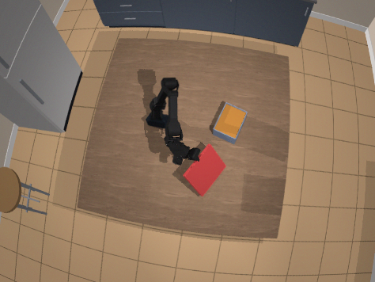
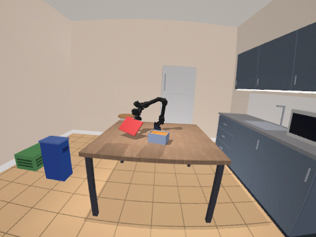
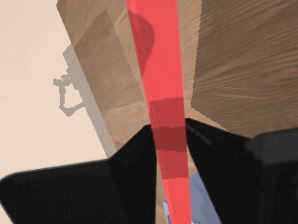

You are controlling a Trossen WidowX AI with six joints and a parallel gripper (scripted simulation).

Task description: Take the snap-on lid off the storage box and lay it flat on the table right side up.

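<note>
Right now the red lid is 60 mm below my gripper tip, 50 mm ahead of it and 40 mm to the right of it. From my gripper tip the other things lie so: storage box 270 mm to the left, 170 mm ahead, 130 mm below.
</note>
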